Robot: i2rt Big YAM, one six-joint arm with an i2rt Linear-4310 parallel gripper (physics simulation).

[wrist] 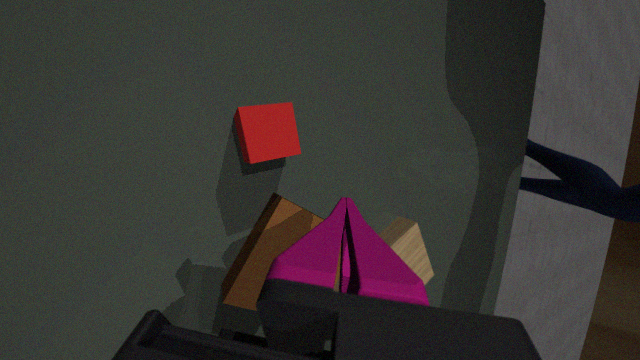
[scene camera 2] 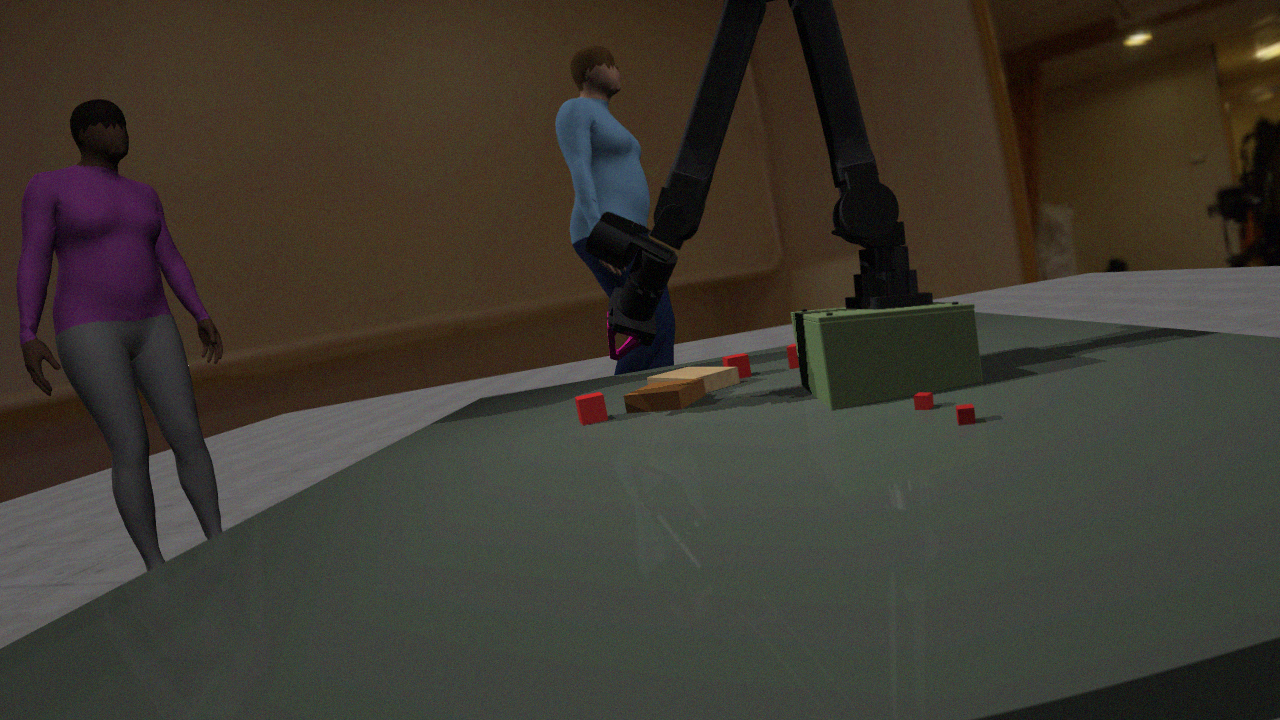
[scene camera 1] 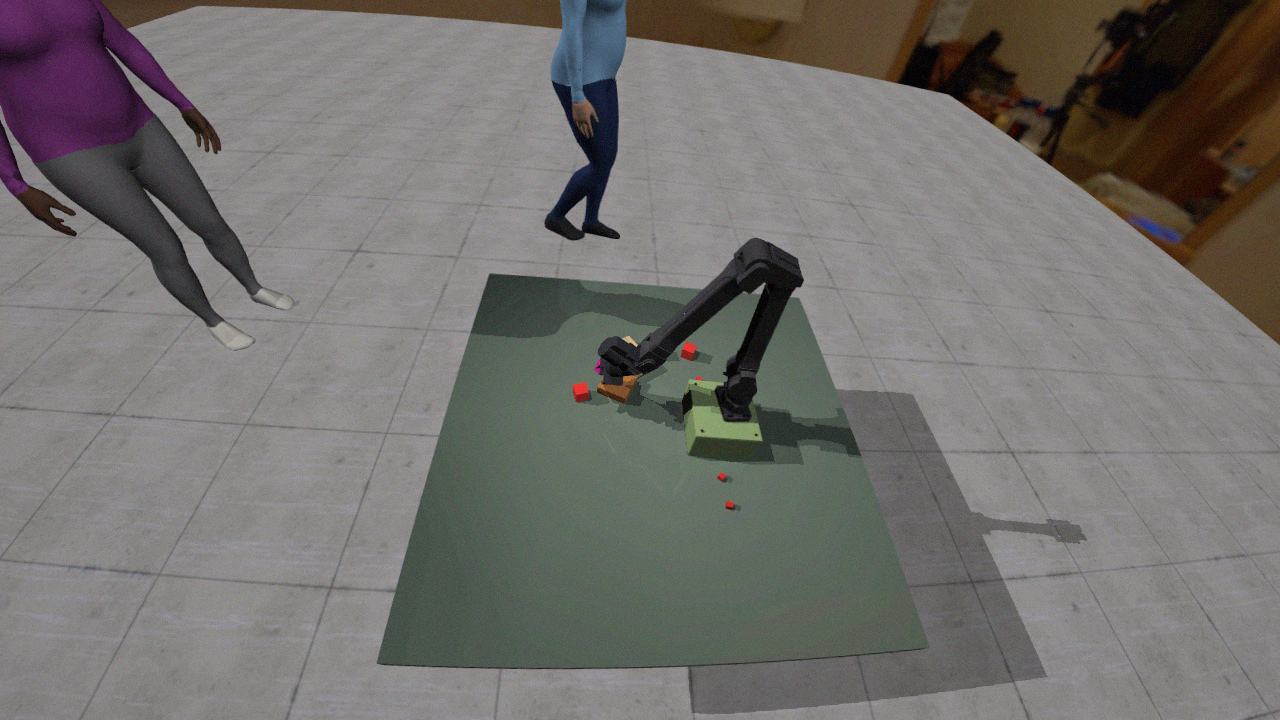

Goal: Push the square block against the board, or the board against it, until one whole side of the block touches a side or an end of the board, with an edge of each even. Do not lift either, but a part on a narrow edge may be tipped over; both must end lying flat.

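Frame: origin at the arm's base, x right, y ahead, z up, level; metres.
Where they show: gripper, between the fingertips: (wrist: pixel 345 205) (scene camera 2: pixel 614 358) (scene camera 1: pixel 596 369); arm's base, origin of its link: (scene camera 2: pixel 887 306) (scene camera 1: pixel 731 404).
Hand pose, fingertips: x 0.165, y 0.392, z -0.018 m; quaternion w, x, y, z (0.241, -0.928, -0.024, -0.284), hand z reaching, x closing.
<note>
Things, the pixels of their centre, and the offset from my fingertips.
- square block, middle of its body: (wrist: pixel 294 259) (scene camera 2: pixel 665 395) (scene camera 1: pixel 617 384) dy -0.071, dx -0.009, dz -0.072 m
- board, middle of its body: (wrist: pixel 379 282) (scene camera 2: pixel 691 380) (scene camera 1: pixel 630 357) dy -0.127, dx +0.106, dz -0.072 m
- red cube, middle of its body: (wrist: pixel 266 134) (scene camera 2: pixel 591 408) (scene camera 1: pixel 580 392) dy +0.048, dx -0.036, dz -0.066 m
The square block (scene camera 1: pixel 615 391) (scene camera 2: pixel 666 394) (wrist: pixel 250 275), orange-brown, lies flat on the mat. The board (scene camera 1: pixel 630 341) (scene camera 2: pixel 707 375) (wrist: pixel 416 250), pale wood, lies flat behind it in scene camera 2, where the block overlaps part of it. The gripper hides much of the board in scene camera 1. My gripper (scene camera 1: pixel 597 368) (scene camera 2: pixel 614 357) (wrist: pixel 345 205) is shut and empty. Its magenta fingertips hang above mat height, near the block. In the wrist view the fingers cover the place between block and board, so I cannot tell whether their sides touch or any edges are even.
A red cube (scene camera 1: pixel 580 392) (scene camera 2: pixel 590 408) (wrist: pixel 268 133) stands close to the block. Another red cube (scene camera 1: pixel 688 351) (scene camera 2: pixel 736 365) stands near the board. The arm stands on a green box (scene camera 1: pixel 723 437) (scene camera 2: pixel 895 358). Small red cubes (scene camera 1: pixel 721 477) (scene camera 1: pixel 729 505) (scene camera 2: pixel 922 401) (scene camera 2: pixel 964 414) lie beside it.
</note>
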